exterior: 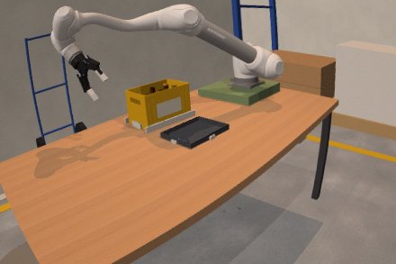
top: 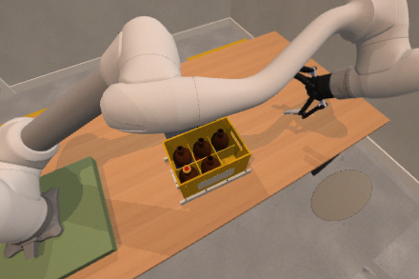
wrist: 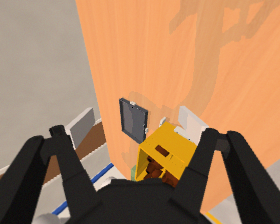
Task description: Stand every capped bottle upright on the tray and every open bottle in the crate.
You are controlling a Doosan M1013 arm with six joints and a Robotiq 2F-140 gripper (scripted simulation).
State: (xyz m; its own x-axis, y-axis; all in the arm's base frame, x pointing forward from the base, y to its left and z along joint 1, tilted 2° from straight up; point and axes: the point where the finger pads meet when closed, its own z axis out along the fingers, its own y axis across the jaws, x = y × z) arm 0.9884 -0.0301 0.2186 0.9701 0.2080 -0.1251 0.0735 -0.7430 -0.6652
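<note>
Right now the crate is 340 mm behind my hand, 170 mm below it and 30 mm to the right of it. Also, from my hand: bottle 430 mm behind, 170 mm below, 70 mm to the right; tray 330 mm behind, 240 mm to the left, 240 mm below.
</note>
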